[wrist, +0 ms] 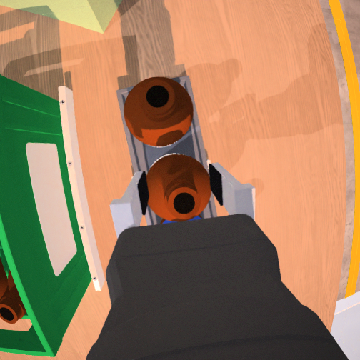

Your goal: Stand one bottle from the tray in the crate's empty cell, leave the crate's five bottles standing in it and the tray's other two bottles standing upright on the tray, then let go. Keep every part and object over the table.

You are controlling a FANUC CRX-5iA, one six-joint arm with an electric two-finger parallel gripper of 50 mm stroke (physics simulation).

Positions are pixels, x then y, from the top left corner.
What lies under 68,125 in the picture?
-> A white rail.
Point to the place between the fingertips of my gripper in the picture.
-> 178,179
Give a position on a white-banded bottle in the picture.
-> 179,189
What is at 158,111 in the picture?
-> A white-banded bottle.
